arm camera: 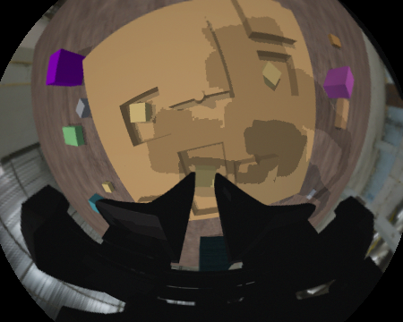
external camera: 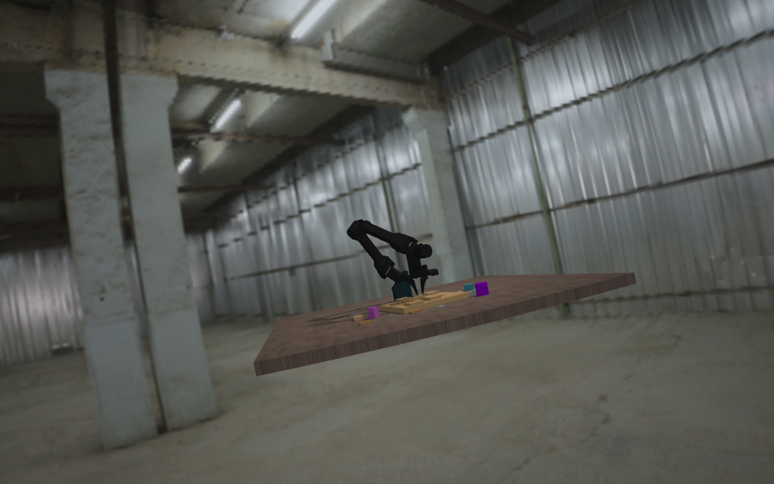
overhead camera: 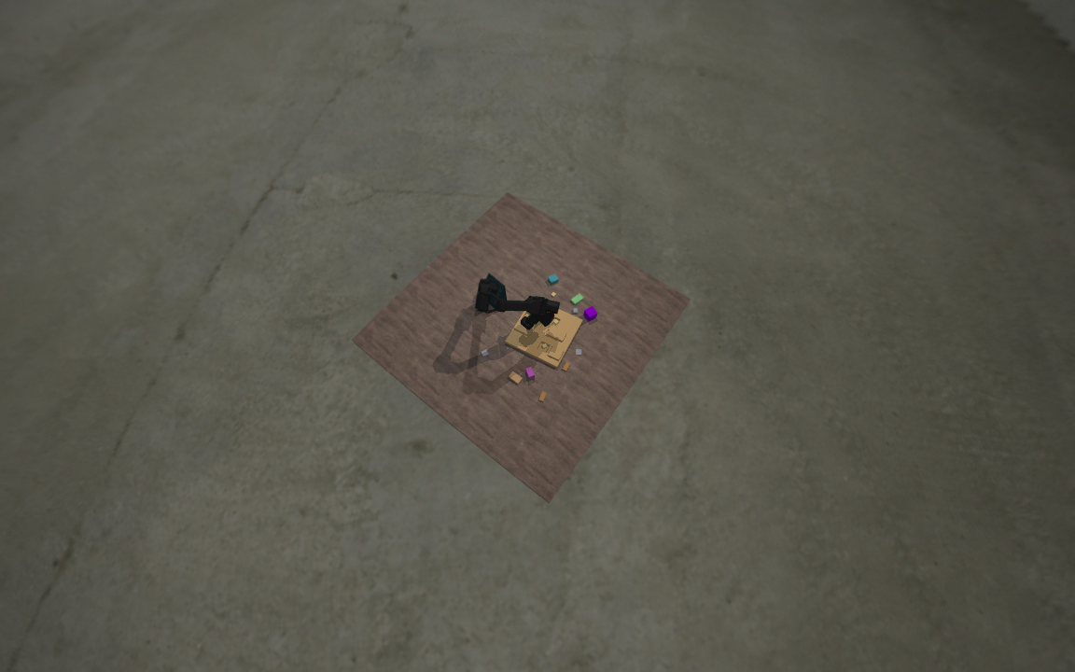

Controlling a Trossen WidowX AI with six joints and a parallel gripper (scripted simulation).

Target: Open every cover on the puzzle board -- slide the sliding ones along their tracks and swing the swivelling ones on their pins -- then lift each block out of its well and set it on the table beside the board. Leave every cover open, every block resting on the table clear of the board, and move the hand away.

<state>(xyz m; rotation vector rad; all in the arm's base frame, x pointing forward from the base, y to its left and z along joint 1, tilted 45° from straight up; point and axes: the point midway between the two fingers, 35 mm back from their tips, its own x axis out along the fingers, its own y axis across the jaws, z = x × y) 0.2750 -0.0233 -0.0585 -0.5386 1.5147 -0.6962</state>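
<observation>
The tan puzzle board lies 5 cm ahead of my gripper tip and 2 cm below it. The rest, counted from my gripper tip: purple cube (22 cm to the left, 18 cm ahead, 1 cm below); magenta block (23 cm to the right, 15 cm ahead, 2 cm below); green block (25 cm to the left, 7 cm ahead, 3 cm below).
</observation>
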